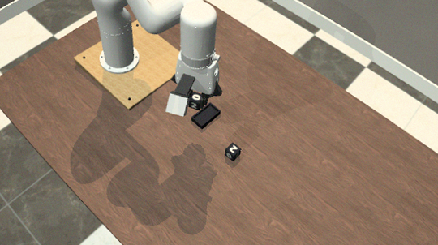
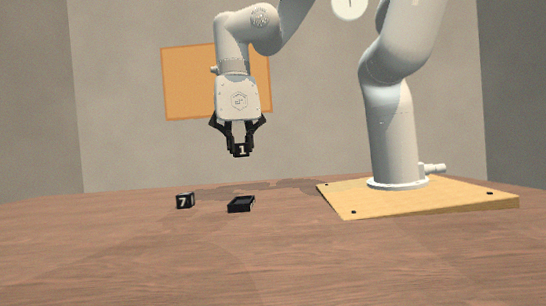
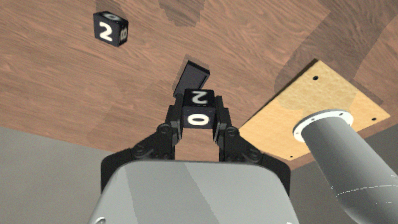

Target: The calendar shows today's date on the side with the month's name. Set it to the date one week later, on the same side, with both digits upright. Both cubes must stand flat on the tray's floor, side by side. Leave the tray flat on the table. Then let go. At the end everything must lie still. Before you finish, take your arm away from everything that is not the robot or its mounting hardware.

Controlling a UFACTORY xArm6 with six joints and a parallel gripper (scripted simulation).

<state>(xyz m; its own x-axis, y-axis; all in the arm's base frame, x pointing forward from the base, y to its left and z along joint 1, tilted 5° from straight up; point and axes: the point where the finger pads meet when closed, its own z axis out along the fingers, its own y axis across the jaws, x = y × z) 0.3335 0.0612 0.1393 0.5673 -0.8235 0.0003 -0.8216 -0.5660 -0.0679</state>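
The black tray lies 1 cm behind my hand, 4 cm to the left of it and 13 cm below it. The rest, counted from my hand: black cube: 1 cm below.
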